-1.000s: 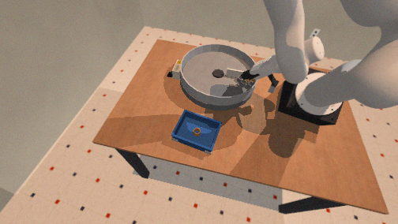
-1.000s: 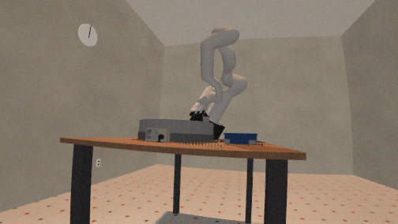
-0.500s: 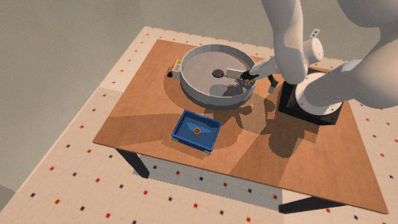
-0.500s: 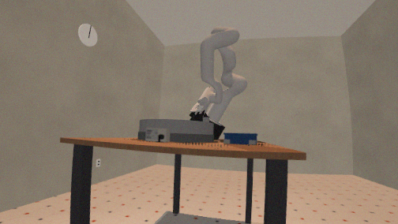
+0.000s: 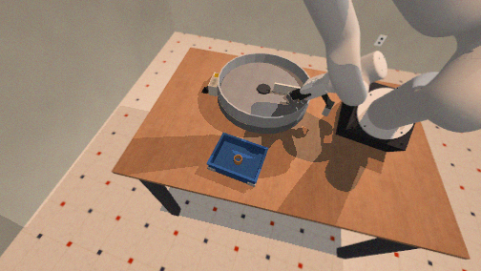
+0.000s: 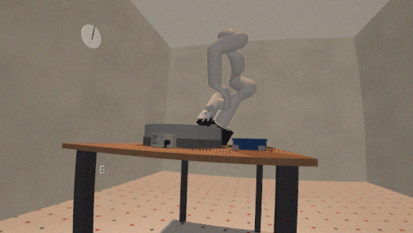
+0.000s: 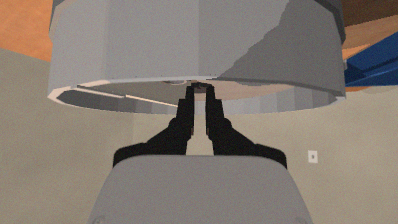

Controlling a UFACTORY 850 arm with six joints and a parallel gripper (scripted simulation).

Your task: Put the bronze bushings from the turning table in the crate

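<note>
Now: hand 14 cm short of the grey turning table, 6 cm above it and 5 cm to the left of it. From my hand the other things lie so: blue crate (32 cm to the left, 16 cm ahead, 9 cm below).
</note>
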